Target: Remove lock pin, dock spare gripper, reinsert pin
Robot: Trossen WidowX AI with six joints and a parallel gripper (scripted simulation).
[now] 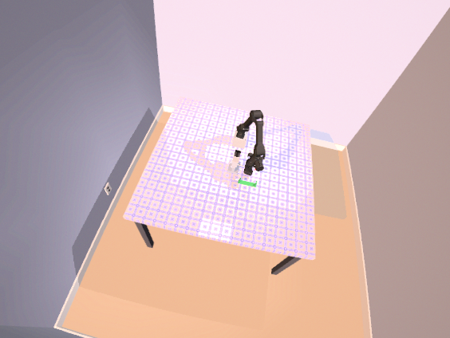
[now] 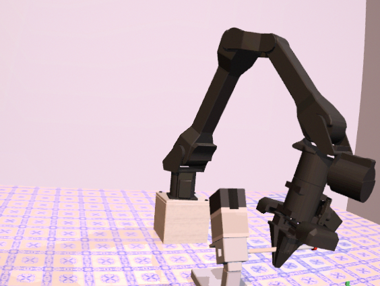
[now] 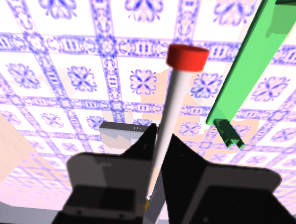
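Right now my gripper tip is 10 mm past the grey-blue mount and 90 mm to the left of it. From my gripper tip the other things lie so: spare gripper (20 mm behind, 90 mm to the right, 70 mm above); then green pin holder (80 mm ahead, 50 mm to the left, 30 mm below).
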